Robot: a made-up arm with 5 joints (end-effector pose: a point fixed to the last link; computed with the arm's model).
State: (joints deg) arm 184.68 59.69 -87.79 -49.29 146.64
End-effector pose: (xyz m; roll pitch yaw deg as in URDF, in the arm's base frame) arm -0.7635 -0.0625 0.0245 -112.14 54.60 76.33
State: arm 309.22 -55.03 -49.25 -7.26 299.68
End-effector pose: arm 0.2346 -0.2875 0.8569 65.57 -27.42 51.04
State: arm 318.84 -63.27 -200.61 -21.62 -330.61
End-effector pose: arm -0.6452 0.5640 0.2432 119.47 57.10 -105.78
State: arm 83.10 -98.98 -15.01 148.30 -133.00
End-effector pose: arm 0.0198 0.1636 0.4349 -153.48 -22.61 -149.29
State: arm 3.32 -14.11 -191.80 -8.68 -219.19
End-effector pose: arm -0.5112 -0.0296 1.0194 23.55 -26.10 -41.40
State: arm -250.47 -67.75 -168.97 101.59 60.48
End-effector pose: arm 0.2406 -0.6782 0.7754 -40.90 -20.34 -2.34
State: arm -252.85 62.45 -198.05 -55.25 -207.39
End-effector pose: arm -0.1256 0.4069 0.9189 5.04 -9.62 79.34
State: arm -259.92 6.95 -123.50 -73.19 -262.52
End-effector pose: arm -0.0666 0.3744 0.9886 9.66 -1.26 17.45
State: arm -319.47 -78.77 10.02 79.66 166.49
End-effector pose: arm 0.2668 0.2281 0.1453 177.42 -10.60 -125.72
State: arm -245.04 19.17 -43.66 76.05 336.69
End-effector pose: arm -0.1800 0.3868 -0.0809 -153.50 46.00 149.68
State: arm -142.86 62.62 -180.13 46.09 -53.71
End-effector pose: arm -0.6667 -0.5050 0.7527 112.64 -34.13 -66.03
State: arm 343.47 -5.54 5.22 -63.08 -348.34
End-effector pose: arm 0.2972 -0.0882 0.0530 -158.02 -61.13 -41.27
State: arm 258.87 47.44 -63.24 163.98 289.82
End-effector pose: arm -0.0655 -0.3329 -0.0011 -30.27 10.30 5.90
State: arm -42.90 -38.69 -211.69 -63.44 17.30
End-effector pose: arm -0.5061 0.4703 0.4159 162.78 43.54 -67.12
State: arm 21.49 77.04 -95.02 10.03 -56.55
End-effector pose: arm 0.6269 0.2468 -0.3004 173.35 -4.37 78.29
